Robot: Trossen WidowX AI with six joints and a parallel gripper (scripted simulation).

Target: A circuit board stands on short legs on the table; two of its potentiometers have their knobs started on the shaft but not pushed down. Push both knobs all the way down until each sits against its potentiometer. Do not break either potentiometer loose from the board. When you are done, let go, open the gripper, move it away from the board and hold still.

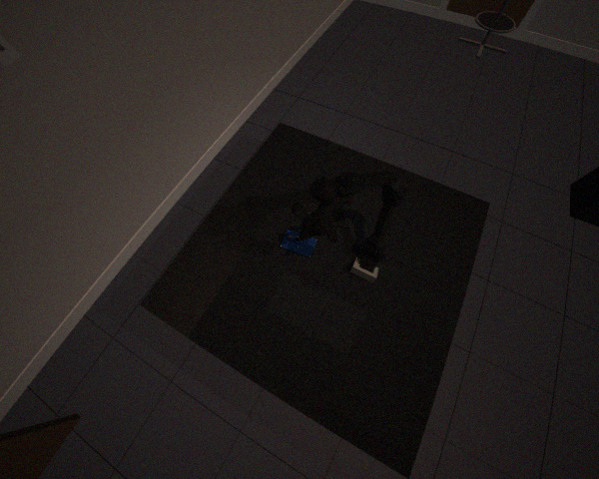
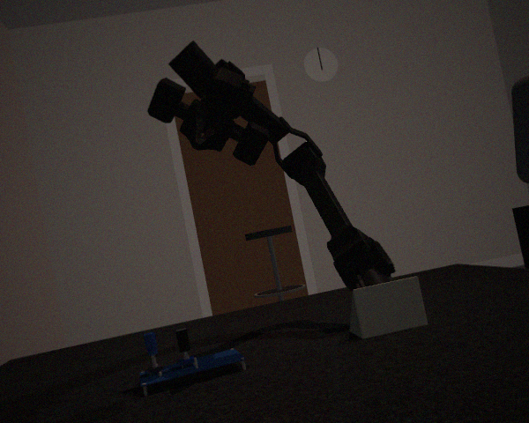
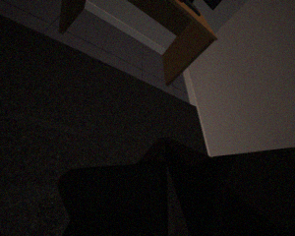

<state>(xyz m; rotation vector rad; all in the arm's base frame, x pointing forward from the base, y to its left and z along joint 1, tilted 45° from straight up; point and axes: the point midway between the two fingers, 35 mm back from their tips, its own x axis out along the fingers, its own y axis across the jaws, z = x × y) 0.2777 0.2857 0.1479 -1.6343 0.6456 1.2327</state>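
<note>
Right now my gripper tip is 70 mm short of the dark knob, 110 mm to the left of it and 280 mm above it. Round my gripper tip: blue knob (120 mm ahead, 120 mm to the right, 280 mm below).
</note>
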